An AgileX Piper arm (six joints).
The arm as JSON. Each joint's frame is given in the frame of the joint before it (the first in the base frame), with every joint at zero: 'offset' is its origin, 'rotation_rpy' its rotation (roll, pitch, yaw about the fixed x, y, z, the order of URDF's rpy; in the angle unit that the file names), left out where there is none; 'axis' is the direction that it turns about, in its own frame. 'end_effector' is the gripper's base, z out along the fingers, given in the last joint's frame.
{
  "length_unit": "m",
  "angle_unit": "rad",
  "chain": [
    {
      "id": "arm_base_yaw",
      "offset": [
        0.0,
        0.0,
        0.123
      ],
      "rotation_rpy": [
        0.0,
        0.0,
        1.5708
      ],
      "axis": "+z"
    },
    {
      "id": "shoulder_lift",
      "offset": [
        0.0,
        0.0,
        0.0
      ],
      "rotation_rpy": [
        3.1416,
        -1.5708,
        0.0
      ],
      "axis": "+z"
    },
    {
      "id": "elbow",
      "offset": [
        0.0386,
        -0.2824,
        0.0
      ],
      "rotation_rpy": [
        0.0,
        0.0,
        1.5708
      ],
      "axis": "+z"
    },
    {
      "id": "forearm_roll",
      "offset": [
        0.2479,
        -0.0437,
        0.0
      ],
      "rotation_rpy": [
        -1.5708,
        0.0,
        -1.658
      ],
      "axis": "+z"
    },
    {
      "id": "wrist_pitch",
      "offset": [
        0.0,
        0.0,
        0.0
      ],
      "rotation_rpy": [
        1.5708,
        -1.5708,
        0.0
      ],
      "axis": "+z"
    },
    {
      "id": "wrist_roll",
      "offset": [
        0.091,
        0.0,
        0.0
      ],
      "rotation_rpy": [
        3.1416,
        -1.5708,
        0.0
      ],
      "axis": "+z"
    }
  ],
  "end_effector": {
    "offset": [
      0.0,
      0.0,
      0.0
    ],
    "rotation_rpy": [
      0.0,
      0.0,
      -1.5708
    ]
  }
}
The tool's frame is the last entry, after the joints.
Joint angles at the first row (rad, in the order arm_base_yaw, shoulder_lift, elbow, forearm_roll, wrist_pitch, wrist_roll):
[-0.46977, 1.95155, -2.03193, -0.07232, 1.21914, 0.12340]
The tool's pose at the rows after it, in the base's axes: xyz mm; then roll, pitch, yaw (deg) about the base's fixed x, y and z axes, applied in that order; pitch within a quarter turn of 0, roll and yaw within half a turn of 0:
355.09 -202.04 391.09 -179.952 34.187 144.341
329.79 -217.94 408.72 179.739 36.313 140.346
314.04 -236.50 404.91 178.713 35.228 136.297
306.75 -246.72 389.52 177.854 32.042 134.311
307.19 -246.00 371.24 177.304 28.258 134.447
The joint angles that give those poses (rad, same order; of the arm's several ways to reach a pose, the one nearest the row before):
[-0.50210, 1.87298, -2.04400, -0.07232, 1.23658, 0.12340]
[-0.56815, 1.82688, -2.04209, -0.07262, 1.24344, 0.12341]
[-0.63342, 1.81758, -2.01644, -0.05506, 1.24403, 0.12340]
[-0.67043, 1.81758, -1.96311, -0.03170, 1.24403, 0.11780]
[-0.67269, 1.81934, -1.90225, -0.01166, 1.24578, 0.11146]

